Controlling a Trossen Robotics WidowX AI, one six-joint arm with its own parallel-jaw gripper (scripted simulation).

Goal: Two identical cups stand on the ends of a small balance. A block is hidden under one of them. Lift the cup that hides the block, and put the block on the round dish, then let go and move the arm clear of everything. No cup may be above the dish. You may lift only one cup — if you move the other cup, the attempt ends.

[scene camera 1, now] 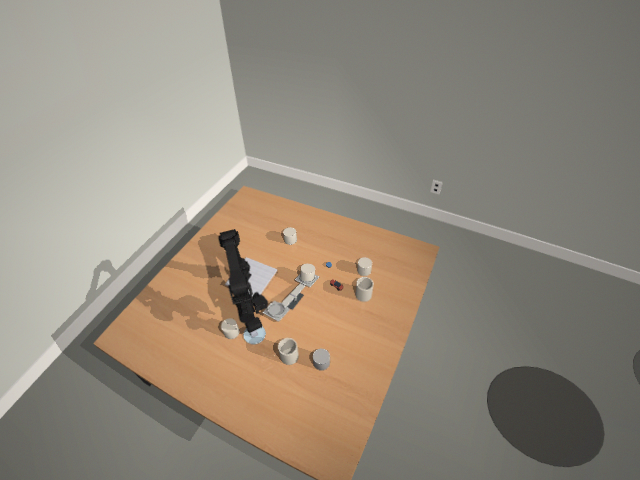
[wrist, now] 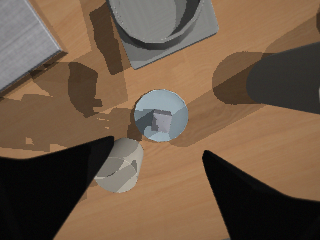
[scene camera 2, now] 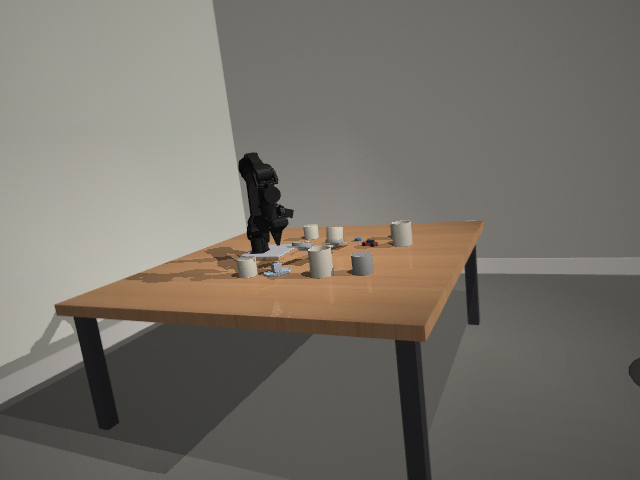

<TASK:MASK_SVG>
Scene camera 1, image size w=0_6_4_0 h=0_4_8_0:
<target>balance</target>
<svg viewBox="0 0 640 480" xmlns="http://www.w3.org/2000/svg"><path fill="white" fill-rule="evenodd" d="M319 276L315 275L314 280L307 282L303 281L299 275L295 281L300 284L283 302L273 300L263 313L280 322L282 317L302 299L304 295L300 292L306 286L311 287L318 280Z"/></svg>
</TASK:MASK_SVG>
